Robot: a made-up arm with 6 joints. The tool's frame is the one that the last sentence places.
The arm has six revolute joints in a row. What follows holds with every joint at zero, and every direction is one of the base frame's.
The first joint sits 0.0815 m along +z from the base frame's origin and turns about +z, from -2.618 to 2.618 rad.
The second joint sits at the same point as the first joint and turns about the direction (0.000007, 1, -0.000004), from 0 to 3.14 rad.
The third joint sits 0.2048 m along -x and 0.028 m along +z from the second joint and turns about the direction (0.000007, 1, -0.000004), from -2.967 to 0 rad.
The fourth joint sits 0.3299 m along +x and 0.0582 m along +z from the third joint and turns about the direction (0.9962, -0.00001, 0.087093), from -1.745 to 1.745 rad.
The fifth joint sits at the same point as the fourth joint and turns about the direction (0.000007, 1, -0.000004), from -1.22 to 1.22 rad.
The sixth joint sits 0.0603 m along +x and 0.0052 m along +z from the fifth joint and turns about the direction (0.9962, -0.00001, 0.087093), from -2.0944 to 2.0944 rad.
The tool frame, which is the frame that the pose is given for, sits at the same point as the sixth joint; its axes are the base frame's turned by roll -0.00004, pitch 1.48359 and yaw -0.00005 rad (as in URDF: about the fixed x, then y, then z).
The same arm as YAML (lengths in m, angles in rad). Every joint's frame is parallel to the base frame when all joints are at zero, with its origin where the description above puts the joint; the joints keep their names.
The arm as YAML. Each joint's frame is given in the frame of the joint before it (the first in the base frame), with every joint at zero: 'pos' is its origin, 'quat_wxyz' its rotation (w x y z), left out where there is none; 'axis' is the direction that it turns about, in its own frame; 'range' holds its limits. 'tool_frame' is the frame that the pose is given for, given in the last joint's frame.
length_unit: m
angle_unit: rad
joints:
  - joint: joint 1
    pos: [0.0, 0.0, 0.0815]
    axis: [0.0, 0.0, 1.0]
    range: [-2.618, 2.618]
  - joint: joint 2
    pos: [0.0, 0.0, 0.0]
    axis: [0.0, 1.0, 0.0]
    range: [0.0, 3.14]
  - joint: joint 3
    pos: [-0.2048, 0.0, 0.028]
    axis: [0.0, 1.0, 0.0]
    range: [-2.967, 0.0]
  - joint: joint 4
    pos: [0.3299, 0.0, 0.0582]
    axis: [0.9962, 0.0, 0.0871]
    range: [-1.745, 1.745]
  - joint: joint 5
    pos: [0.0, 0.0, 0.0]
    axis: [0.0, 1.0, 0.0]
    range: [-1.22, 1.22]
  - joint: joint 6
    pos: [0.0603, 0.0, 0.0052]
    axis: [0.9962, 0.0, 0.0871]
    range: [-2.0944, 2.0944]
tool_frame:
  pos: [0.0, 0.0, 0.0]
  quat_wxyz: [0.737257, 0.000002, 0.675612, -0.000005]

